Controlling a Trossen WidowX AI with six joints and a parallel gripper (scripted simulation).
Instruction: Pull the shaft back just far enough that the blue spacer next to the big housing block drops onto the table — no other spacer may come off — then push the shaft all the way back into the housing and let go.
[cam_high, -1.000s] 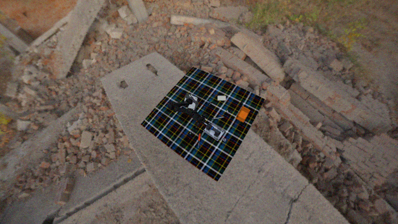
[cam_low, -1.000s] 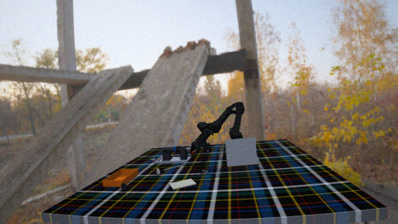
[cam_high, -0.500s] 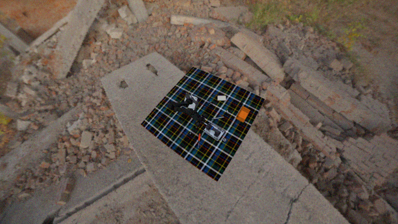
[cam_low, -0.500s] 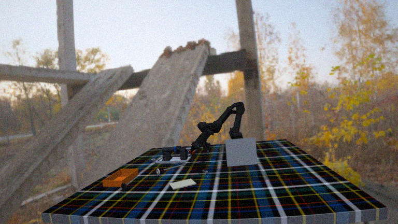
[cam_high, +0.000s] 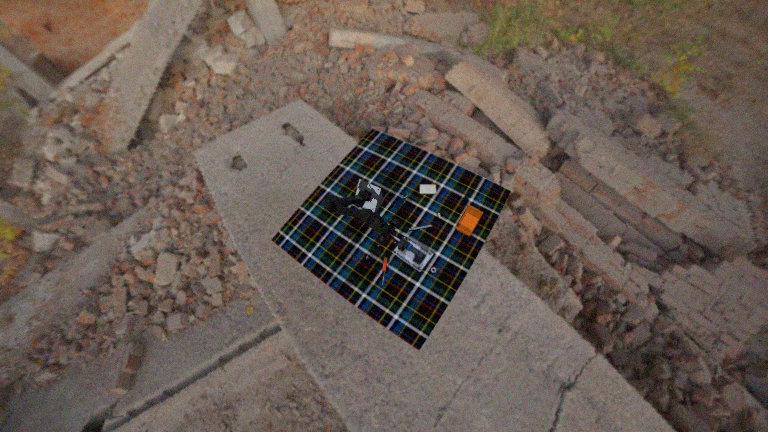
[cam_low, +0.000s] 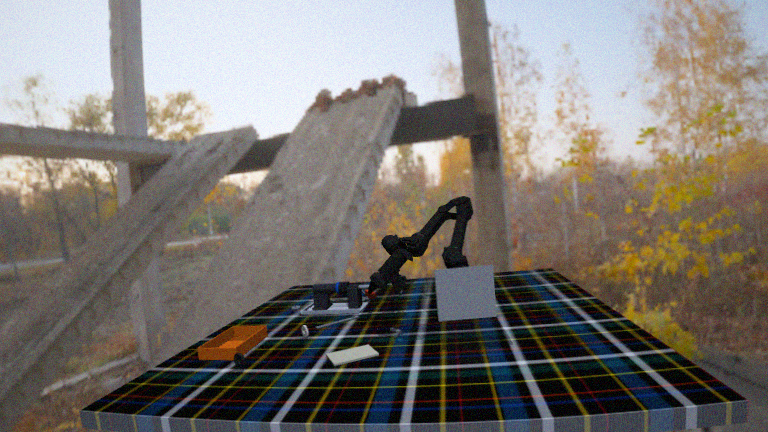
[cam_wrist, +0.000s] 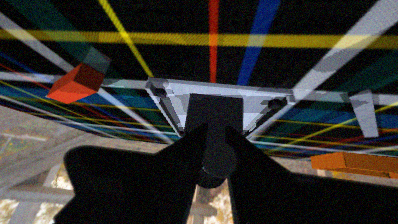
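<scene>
Now: gripper tip 60 mm short of the shaft and 20 mm below it. Also, from my gripper tip: orange tray (330 mm ahead, 410 mm to the left, 50 mm below); pale flat pad (50 mm behind, 480 mm to the left, 50 mm below); blue spacer (120 mm ahead, 20 mm above).
</scene>
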